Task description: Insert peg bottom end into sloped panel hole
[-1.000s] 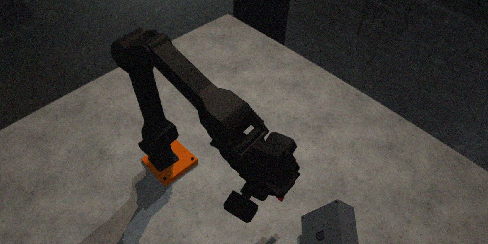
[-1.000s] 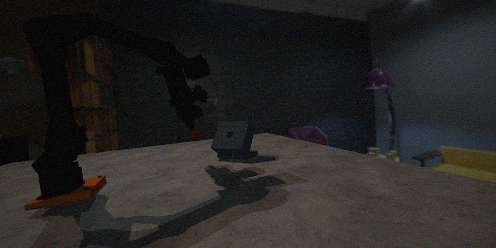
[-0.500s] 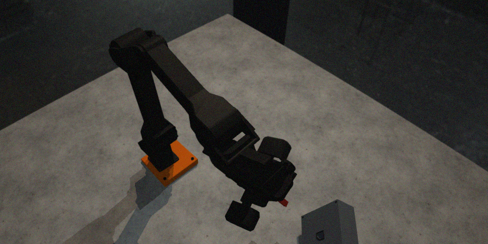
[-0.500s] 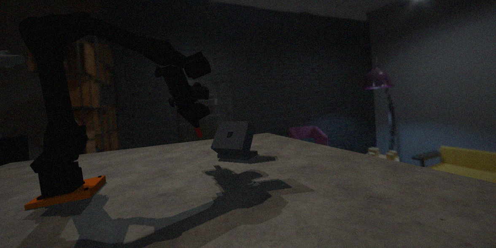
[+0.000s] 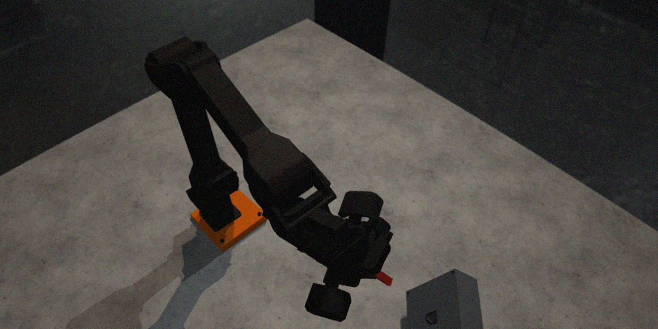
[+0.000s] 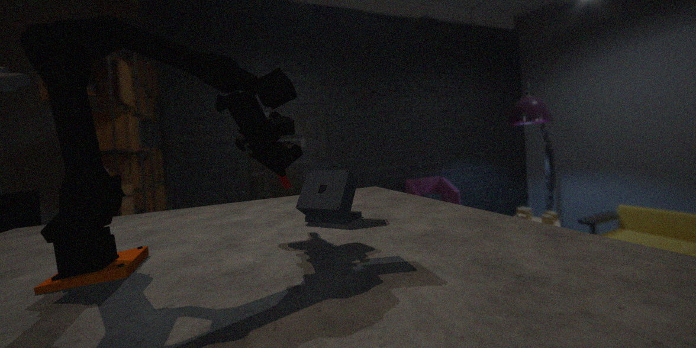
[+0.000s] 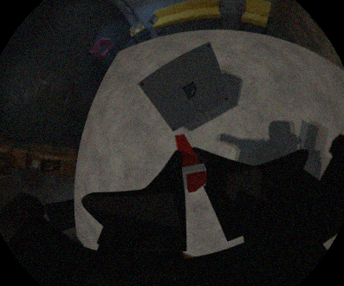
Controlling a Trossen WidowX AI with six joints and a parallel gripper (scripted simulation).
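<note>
Now: the grey sloped panel 12 cm ahead of my gripper tip, 5 cm to the left of it and 6 cm below it. Also, from my gripper tip: red peg (1 cm behind, 1 cm to the right, 1 cm above).
</note>
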